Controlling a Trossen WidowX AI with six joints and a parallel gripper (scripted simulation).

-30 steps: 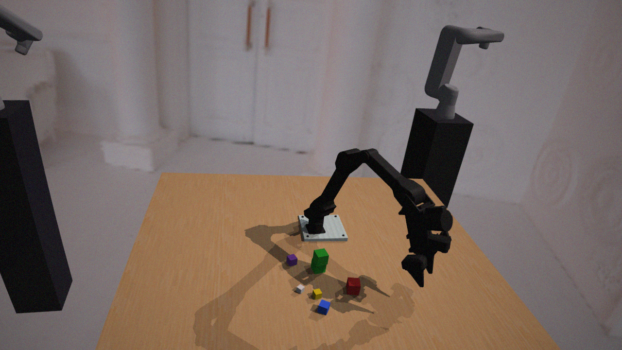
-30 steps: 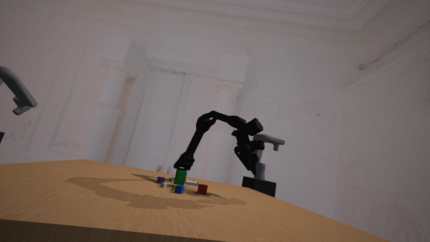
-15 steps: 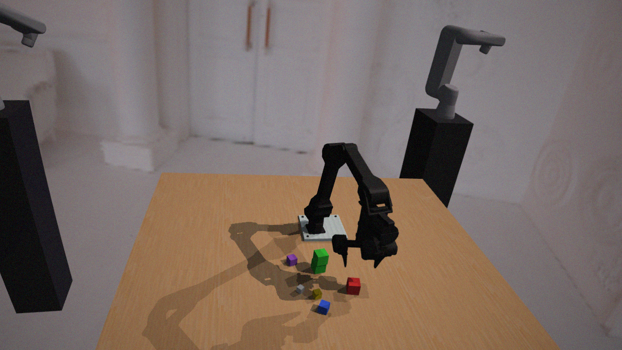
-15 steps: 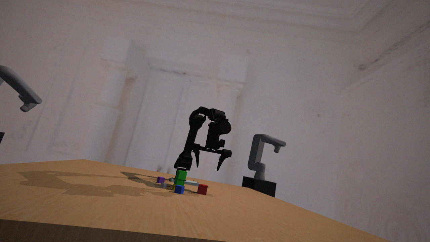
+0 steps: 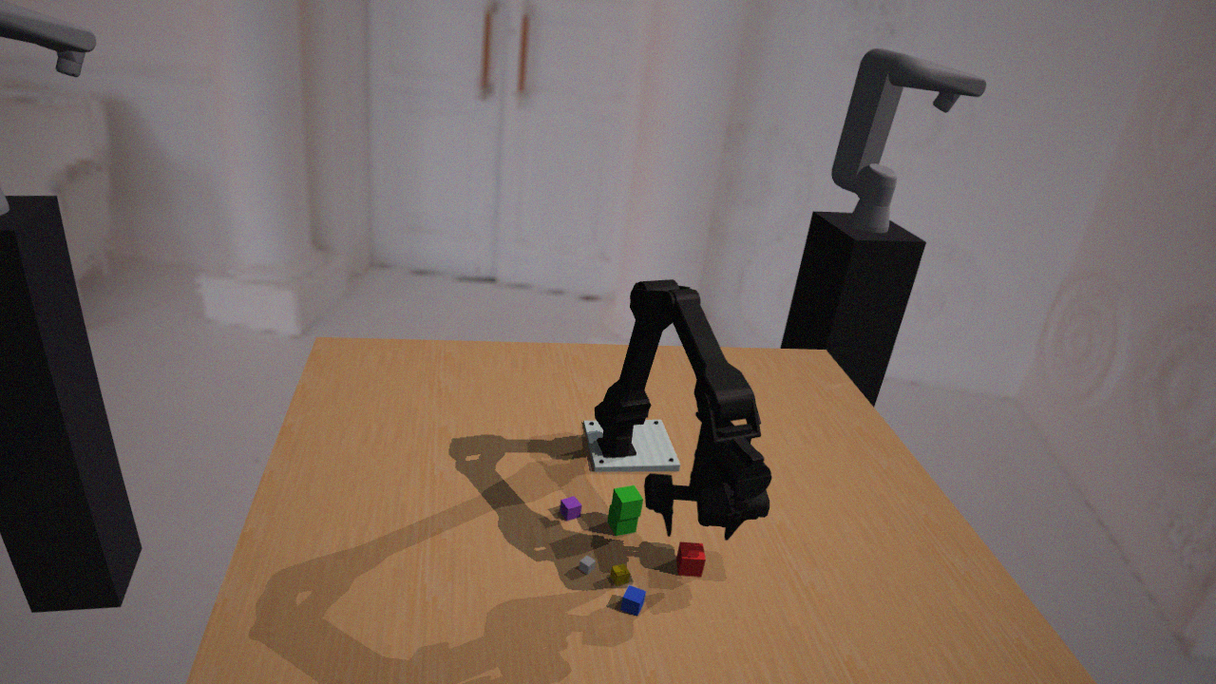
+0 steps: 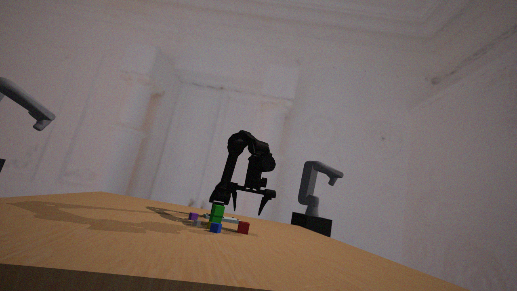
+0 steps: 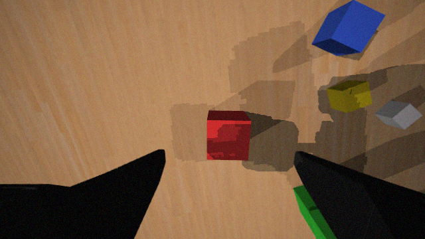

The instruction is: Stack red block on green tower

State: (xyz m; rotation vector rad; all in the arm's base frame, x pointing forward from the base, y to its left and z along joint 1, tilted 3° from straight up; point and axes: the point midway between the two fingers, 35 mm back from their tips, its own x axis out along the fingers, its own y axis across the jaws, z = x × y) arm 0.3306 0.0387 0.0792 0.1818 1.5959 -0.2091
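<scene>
The red block is 5 cm below my gripper tip. Round my gripper tip: blue block 6 cm ahead, 12 cm to the right, 6 cm below; then green block 11 cm behind, 8 cm to the right, 1 cm below; then yellow block 12 cm to the right, 6 cm below.
</scene>
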